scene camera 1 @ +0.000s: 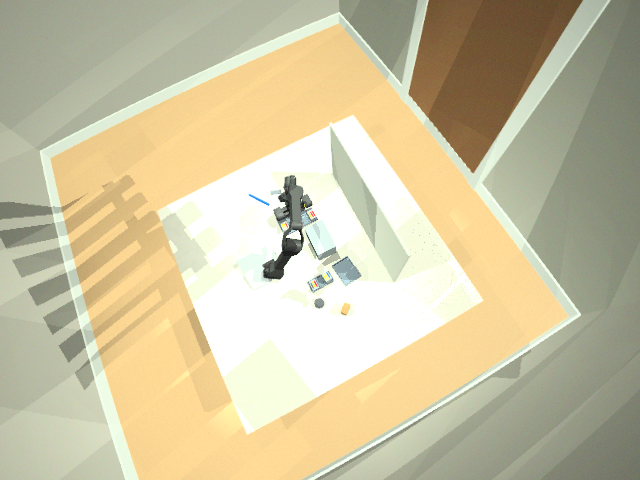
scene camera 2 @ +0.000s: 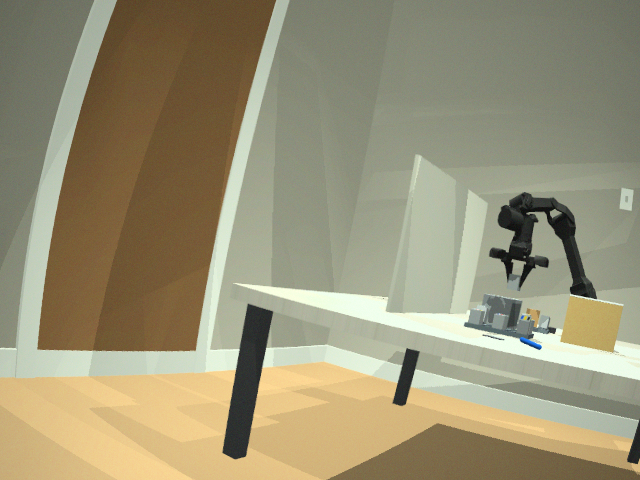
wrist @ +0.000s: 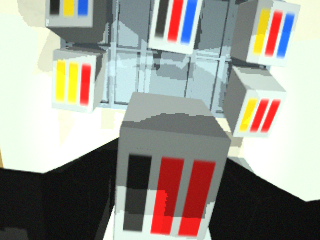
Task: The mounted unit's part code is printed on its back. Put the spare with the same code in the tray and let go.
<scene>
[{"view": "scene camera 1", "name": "tall white panel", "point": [389,245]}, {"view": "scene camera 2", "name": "my gripper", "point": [514,286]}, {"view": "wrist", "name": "my gripper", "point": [162,150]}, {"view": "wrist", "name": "grey spare block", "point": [172,151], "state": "held by my gripper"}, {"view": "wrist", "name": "grey rack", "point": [131,66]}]
</scene>
